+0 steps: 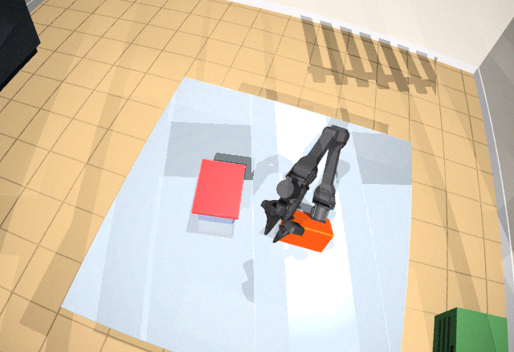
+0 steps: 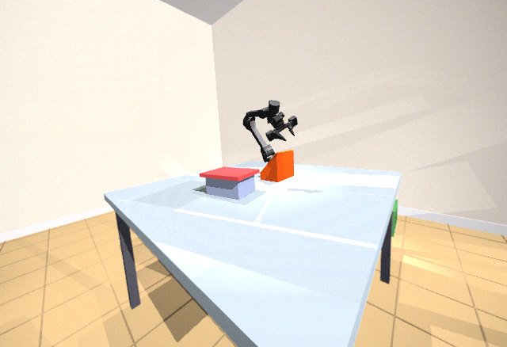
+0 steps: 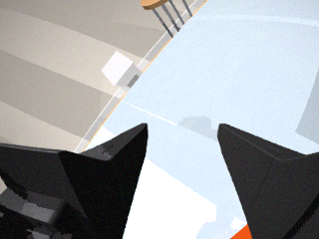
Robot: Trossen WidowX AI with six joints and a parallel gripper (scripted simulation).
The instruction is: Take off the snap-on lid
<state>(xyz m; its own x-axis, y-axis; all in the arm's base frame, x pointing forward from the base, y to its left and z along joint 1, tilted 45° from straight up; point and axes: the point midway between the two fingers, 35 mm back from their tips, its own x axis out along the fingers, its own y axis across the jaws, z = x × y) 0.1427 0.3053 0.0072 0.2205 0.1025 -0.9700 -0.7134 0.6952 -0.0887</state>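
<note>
The red lid is 260 mm ahead of my gripper tip, 200 mm to the right of it and 160 mm below it. From my gripper tip the other things lie so: grey-blue storage box: 260 mm ahead, 200 mm to the right, 210 mm below.
</note>
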